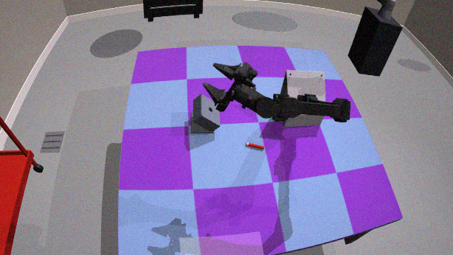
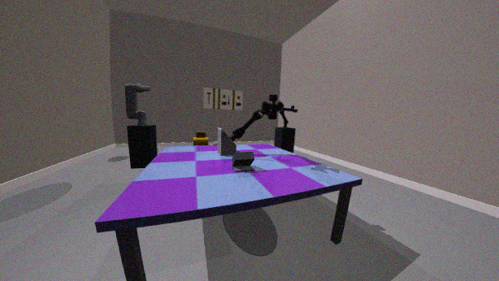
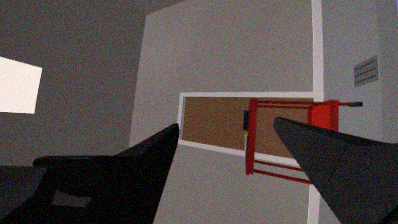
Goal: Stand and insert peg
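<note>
Now: gripper tip 46 cm above the red peg, 20 cm past it and 6 cm to the left of it. Also, from my gripper tip: sloped panel: 40 cm below, 20 cm to the right, 1 cm behind.
</note>
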